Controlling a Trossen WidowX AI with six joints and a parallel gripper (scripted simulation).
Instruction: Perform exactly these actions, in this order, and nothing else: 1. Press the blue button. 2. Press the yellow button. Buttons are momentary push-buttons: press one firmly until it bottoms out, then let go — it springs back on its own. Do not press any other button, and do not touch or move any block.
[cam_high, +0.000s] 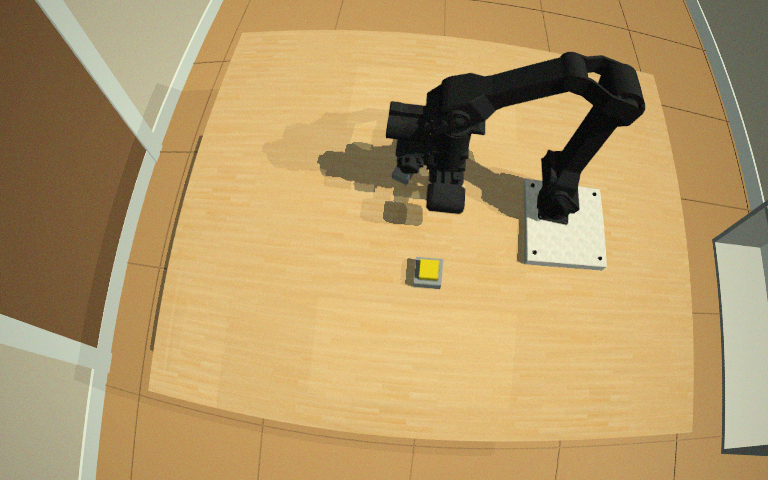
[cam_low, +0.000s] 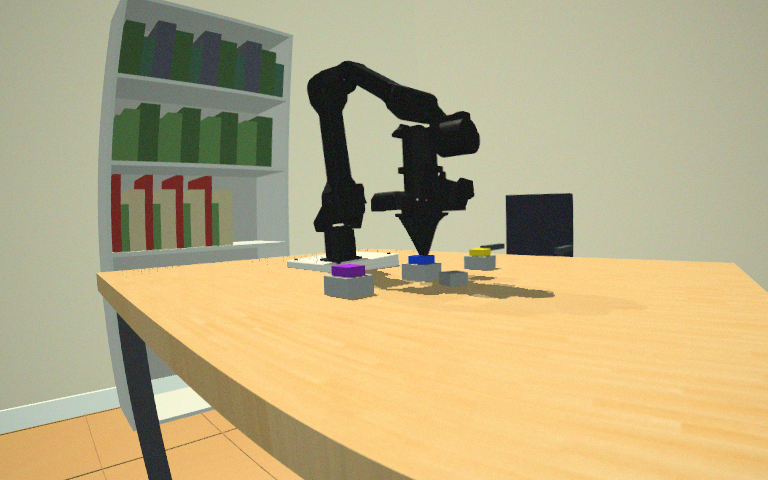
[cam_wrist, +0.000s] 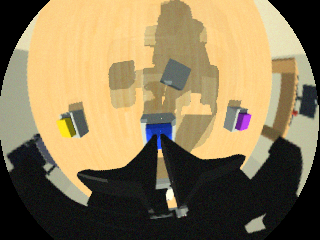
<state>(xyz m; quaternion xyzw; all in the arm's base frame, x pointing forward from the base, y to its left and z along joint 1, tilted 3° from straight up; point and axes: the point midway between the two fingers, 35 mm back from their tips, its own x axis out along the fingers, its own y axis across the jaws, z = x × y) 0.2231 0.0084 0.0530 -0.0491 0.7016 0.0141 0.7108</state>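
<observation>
The blue button lies 10 mm below my gripper tip. The rest, counted from my gripper tip: small grey block 80 mm ahead, 20 mm to the right, 30 mm below; purple button 20 mm ahead, 170 mm to the right, 10 mm below; yellow button 170 mm to the left, 10 mm below.
</observation>
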